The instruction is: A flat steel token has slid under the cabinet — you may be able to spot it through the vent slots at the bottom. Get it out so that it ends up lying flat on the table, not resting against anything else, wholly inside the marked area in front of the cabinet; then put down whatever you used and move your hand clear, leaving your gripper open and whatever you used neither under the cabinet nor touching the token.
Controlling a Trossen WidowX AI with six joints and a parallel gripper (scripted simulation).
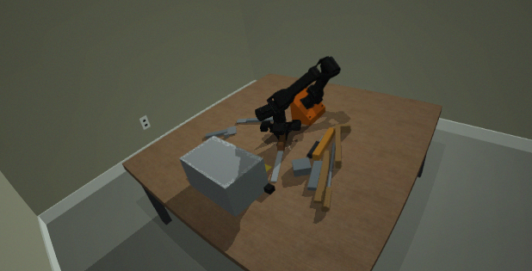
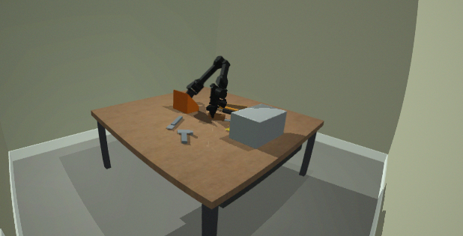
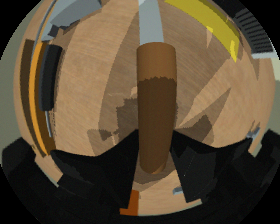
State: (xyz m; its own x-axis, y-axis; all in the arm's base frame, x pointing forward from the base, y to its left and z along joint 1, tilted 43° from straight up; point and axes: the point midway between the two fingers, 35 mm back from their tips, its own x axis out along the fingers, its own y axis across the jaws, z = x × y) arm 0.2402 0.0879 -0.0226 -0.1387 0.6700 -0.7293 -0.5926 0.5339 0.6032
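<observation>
Right now the orange bar is 180 mm to the left of my gripper tip and 90 mm behind it. Round my gripper tip: grey block: 210 mm to the left, 100 mm ahead, 10 mm above; then wooden stick: 310 mm to the left, 70 mm ahead; then grey t-piece: 330 mm to the right, 130 mm ahead.
</observation>
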